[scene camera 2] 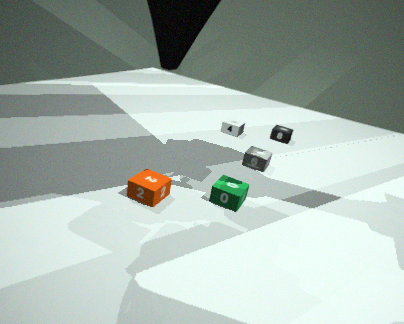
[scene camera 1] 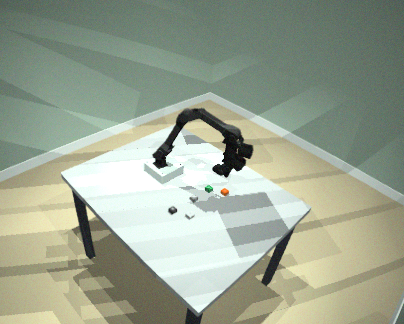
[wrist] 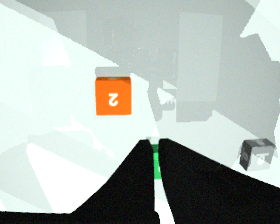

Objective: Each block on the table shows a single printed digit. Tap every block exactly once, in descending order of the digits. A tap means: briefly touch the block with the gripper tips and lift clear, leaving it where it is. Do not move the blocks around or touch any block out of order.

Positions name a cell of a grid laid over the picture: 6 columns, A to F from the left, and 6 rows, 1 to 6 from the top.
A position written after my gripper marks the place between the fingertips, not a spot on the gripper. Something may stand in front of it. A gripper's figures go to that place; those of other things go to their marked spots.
My gripper (scene camera 2: C2): 0.30 m from the lens. A green block (scene camera 2: D4): 0.32 m from the lens. An orange block (scene camera 2: C4) is 0.30 m from the lens.
